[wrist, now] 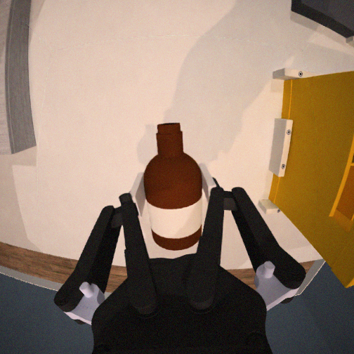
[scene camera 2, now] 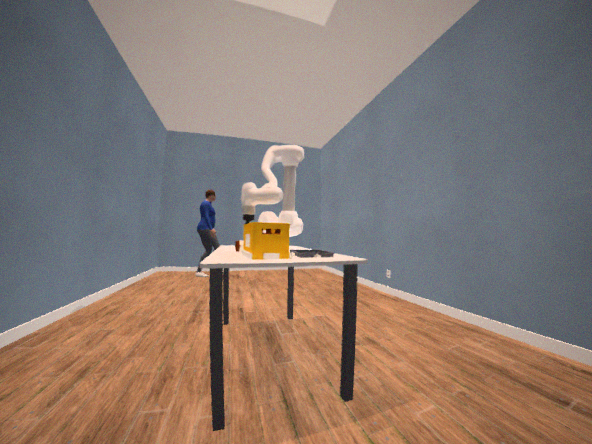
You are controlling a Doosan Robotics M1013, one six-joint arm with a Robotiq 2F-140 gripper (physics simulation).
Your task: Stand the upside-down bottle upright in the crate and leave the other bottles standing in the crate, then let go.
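My gripper [wrist: 172, 176] is shut on a brown bottle [wrist: 172, 185] [scene camera 2: 237, 246] with a cream label, its finger pads on both sides of the body. The bottle lies on its side at table level, beside the yellow crate [scene camera 2: 270, 246] [wrist: 310, 135]. In the wrist view its neck points to the top and its base toward my gripper's palm. In the scene view part of it shows left of the crate; the crate hides the rest and my fingertips. Dark brown shapes show through the crate's handle opening; how the bottles inside stand is hidden.
The crate stands on the white table [scene camera 2: 230, 257] [wrist: 100, 90]. A black tray [scene camera 2: 315, 253] lies right of it; a dark object [wrist: 327, 15] shows at the wrist view's top right. A grey object [wrist: 21, 85] is at the left. A person [scene camera 2: 207, 225] stands behind the table.
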